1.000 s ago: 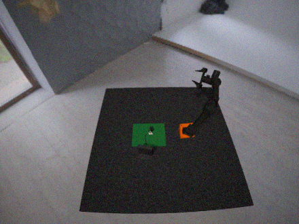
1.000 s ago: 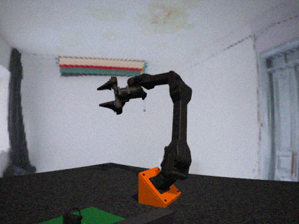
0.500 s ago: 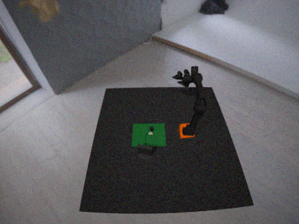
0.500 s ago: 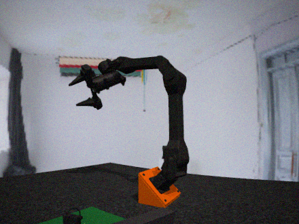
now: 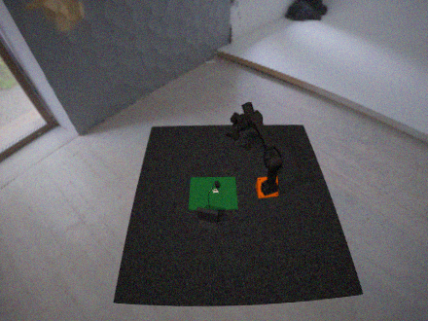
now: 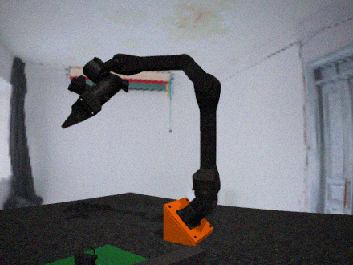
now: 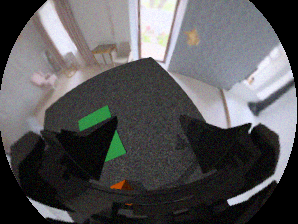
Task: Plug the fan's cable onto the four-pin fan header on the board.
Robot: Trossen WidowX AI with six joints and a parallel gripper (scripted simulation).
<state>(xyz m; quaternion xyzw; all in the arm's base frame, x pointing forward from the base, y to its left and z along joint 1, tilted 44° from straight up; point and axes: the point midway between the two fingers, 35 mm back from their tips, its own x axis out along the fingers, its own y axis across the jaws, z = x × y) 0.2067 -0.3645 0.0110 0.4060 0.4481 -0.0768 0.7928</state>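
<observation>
Right now the dark fan plug is 90 mm ahead of my gripper tip, 200 mm to the left of it and 280 mm below it. Also, from my gripper tip: pale four-pin header (100 mm ahead, 250 mm to the left, 300 mm below); black fan (150 mm ahead, 420 mm to the left, 240 mm below); green board (120 mm ahead, 250 mm to the left, 310 mm below).
</observation>
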